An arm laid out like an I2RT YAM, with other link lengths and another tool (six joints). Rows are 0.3 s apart.
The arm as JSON. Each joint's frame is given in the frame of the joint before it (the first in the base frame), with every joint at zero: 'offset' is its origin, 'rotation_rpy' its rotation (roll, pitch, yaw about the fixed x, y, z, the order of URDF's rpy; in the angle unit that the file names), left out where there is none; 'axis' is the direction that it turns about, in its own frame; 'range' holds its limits. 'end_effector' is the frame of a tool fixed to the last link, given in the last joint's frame.
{
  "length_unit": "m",
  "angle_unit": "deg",
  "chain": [
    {
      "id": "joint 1",
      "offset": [
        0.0,
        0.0,
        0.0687
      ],
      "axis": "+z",
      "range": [
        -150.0,
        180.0
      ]
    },
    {
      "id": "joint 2",
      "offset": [
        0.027,
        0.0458,
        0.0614
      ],
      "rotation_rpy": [
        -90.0,
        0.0,
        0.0
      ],
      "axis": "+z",
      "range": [
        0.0,
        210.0
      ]
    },
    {
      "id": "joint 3",
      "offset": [
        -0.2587,
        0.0,
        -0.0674
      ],
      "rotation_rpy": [
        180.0,
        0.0,
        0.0
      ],
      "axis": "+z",
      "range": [
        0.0,
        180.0
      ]
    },
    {
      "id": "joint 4",
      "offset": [
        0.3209,
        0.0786,
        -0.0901
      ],
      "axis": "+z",
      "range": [
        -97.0,
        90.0
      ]
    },
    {
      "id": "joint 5",
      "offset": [
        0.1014,
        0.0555,
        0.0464
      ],
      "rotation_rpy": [
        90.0,
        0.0,
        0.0
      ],
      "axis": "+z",
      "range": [
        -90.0,
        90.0
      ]
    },
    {
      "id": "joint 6",
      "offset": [
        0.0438,
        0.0,
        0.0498
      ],
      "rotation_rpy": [
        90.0,
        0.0,
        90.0
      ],
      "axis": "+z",
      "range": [
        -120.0,
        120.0
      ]
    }
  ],
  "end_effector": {
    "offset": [
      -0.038,
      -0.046,
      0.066
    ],
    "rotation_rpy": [
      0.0,
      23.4,
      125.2
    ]
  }
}
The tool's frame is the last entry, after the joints.
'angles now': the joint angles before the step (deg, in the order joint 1, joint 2, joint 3, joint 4, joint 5, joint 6). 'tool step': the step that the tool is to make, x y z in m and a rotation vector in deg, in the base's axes. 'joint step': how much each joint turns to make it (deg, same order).
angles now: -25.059, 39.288, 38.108, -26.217, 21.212, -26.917
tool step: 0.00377, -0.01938, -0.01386, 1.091, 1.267, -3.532
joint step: -2.010, 3.235, -0.001, 1.180, 1.137, 1.181
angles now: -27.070, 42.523, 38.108, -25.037, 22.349, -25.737
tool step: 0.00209, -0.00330, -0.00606, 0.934, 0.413, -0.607
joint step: -0.261, 1.159, 0.001, 0.065, -0.021, 0.788
